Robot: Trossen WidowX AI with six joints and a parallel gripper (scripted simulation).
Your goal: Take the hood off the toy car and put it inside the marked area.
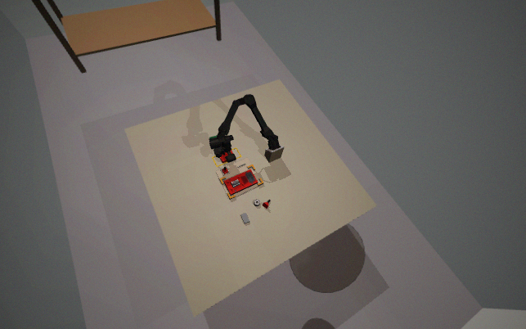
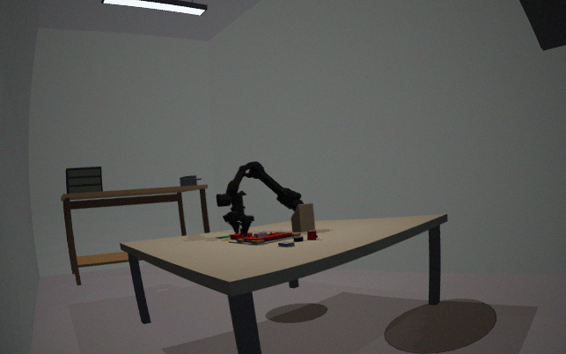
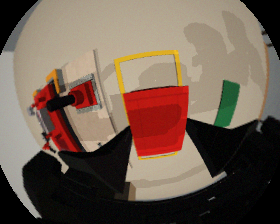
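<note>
Now: gripper tip right at the red hood. From my gripper tip the other things lie so: green patch: 160 mm to the right, 10 mm below.
</note>
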